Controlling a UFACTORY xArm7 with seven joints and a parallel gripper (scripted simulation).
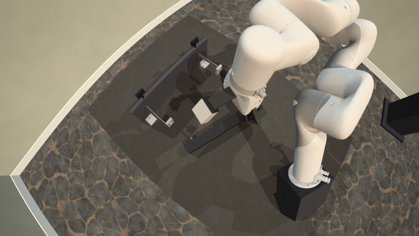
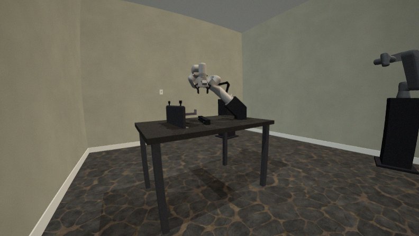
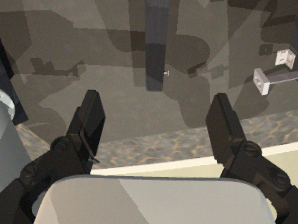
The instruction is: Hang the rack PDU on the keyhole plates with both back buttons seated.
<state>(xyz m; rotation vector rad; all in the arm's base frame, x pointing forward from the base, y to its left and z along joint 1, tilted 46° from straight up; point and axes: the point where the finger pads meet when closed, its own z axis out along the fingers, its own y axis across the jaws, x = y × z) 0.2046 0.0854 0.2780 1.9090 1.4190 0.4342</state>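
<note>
My hand is 2 cm short of the rack PDU, 1 cm to the left of it and 27 cm above it. The rest, counted from my hand: dark mounting panel 30 cm ahead, 4 cm to the right, 21 cm below.
</note>
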